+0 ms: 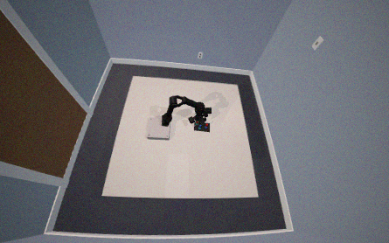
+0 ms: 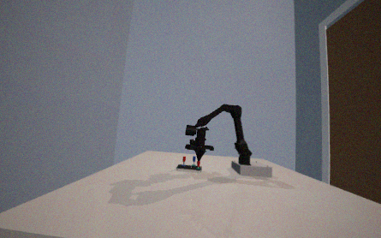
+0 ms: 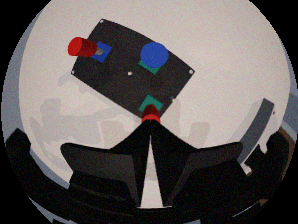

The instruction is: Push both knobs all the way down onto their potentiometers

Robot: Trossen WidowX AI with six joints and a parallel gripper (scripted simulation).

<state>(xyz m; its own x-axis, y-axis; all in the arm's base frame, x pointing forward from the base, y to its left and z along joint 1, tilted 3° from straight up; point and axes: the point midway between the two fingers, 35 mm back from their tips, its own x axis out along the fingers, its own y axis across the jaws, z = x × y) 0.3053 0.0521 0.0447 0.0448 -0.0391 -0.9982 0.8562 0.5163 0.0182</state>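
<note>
Right now my gripper tip is 3 cm short of the blue knob and 5 cm to the left of it. Round my gripper tip: red knob 2 cm below.
</note>
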